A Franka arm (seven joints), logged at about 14 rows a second.
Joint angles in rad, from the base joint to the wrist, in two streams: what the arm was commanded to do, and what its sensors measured. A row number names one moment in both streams.
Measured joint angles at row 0: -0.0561, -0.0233, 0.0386, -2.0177, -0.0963, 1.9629, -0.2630
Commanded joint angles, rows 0 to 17: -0.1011, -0.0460, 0.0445, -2.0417, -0.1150, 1.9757, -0.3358; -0.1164, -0.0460, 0.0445, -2.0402, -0.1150, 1.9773, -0.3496; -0.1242, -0.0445, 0.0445, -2.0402, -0.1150, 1.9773, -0.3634; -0.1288, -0.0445, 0.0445, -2.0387, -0.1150, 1.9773, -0.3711; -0.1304, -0.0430, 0.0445, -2.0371, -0.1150, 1.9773, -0.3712; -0.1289, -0.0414, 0.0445, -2.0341, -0.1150, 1.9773, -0.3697; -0.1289, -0.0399, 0.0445, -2.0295, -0.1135, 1.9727, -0.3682; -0.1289, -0.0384, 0.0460, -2.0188, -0.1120, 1.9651, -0.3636; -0.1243, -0.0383, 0.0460, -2.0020, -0.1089, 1.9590, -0.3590; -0.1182, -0.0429, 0.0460, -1.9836, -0.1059, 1.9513, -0.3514; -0.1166, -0.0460, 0.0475, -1.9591, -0.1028, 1.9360, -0.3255; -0.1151, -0.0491, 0.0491, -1.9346, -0.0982, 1.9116, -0.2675; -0.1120, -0.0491, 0.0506, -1.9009, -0.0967, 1.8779, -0.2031; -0.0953, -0.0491, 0.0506, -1.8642, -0.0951, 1.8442, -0.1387; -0.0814, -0.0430, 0.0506, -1.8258, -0.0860, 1.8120, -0.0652; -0.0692, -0.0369, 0.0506, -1.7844, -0.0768, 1.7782, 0.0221; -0.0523, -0.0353, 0.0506, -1.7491, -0.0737, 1.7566, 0.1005; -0.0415, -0.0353, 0.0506, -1.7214, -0.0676, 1.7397, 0.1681
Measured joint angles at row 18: -0.0551, -0.0480, 0.0462, -1.7907, -0.0895, 1.7878, 0.0499
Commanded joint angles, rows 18 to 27: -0.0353, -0.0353, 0.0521, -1.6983, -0.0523, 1.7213, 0.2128; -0.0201, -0.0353, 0.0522, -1.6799, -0.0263, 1.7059, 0.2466; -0.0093, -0.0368, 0.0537, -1.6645, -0.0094, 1.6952, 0.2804; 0.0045, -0.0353, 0.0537, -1.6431, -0.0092, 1.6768, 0.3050; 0.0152, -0.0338, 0.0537, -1.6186, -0.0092, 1.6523, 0.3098; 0.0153, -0.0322, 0.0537, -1.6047, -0.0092, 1.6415, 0.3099; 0.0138, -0.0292, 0.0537, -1.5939, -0.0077, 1.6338, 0.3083; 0.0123, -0.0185, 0.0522, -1.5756, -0.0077, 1.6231, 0.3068; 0.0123, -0.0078, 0.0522, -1.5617, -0.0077, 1.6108, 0.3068; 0.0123, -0.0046, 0.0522, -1.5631, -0.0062, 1.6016, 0.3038
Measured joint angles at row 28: 0.0204, -0.0400, 0.0493, -1.6075, -0.0226, 1.6369, 0.2930
